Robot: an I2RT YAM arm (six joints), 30 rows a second.
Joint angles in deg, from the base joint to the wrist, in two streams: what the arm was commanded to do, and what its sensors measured. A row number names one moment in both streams.
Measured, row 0:
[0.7 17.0 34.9 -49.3 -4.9 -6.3]
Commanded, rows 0 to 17:
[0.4 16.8 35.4 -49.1 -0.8 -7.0]
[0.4 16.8 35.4 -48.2 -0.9 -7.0]
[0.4 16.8 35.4 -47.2 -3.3 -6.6]
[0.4 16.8 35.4 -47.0 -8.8 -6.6]
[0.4 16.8 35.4 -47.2 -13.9 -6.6]
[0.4 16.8 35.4 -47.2 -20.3 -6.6]
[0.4 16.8 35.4 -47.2 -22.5 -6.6]
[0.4 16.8 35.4 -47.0 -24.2 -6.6]
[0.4 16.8 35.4 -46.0 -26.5 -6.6]
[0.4 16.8 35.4 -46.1 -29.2 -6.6]
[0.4 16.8 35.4 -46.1 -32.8 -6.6]
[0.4 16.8 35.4 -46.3 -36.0 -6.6]
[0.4 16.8 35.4 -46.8 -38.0 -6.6]
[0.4 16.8 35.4 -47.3 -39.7 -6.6]
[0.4 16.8 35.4 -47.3 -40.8 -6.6]
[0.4 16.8 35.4 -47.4 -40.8 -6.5]
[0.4 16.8 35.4 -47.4 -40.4 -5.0]
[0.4 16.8 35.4 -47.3 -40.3 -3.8]
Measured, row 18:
[0.7 17.0 34.9 -47.4 -37.9 -6.0]
